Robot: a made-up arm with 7 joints.
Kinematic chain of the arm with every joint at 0, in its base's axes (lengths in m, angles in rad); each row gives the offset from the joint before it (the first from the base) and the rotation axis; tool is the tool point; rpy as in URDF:
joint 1: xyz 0 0 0.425 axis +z
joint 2: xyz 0 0 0 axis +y
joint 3: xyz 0 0 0.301 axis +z
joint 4: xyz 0.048 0 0 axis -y
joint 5: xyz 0.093 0 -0.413 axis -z
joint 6: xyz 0 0 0 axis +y
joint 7: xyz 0.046 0 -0.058 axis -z
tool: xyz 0 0 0 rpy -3.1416 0 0
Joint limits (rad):
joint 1: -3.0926..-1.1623
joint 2: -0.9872..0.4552
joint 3: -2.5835..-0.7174
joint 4: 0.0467..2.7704
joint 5: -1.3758..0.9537
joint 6: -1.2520..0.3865
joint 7: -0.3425..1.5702
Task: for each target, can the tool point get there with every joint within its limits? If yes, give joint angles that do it. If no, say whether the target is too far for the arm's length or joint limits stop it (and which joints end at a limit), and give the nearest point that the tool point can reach.
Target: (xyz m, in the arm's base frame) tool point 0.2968 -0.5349 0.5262
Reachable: no: joint limits stop it (at a limit: joint 1, joint 2, joint 3, joint 5) | nearest point -0.0186 -0.5608 0.5988 | short by 0.325 m
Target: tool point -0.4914 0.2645 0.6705
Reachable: yes | joints -1.8099 -0.4614 -1.6475 1.2865 -0.7412 0.1511 1.2779
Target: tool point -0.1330 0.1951 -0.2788
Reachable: no: joint limits stop it (at a limit: joint 2, joint 3, joint 5) | nearest point -0.1483 0.2175 0.1045 | short by 0.384 m
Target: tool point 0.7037 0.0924 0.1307
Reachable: no: joint limits stop it (at a limit: joint 1, joint 2, joint 3, joint 5) | nearest point 0.5778 0.2419 0.2763 | short by 0.244 m
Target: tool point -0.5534 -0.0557 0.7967
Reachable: yes | joints -2.1156 0.1188 -0.9903 1.5179 0.0727 0.0978 -0.1309
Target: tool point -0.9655 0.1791 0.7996
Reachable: no: too far | nearest point -0.6373 0.1182 0.7575 | short by 0.336 m
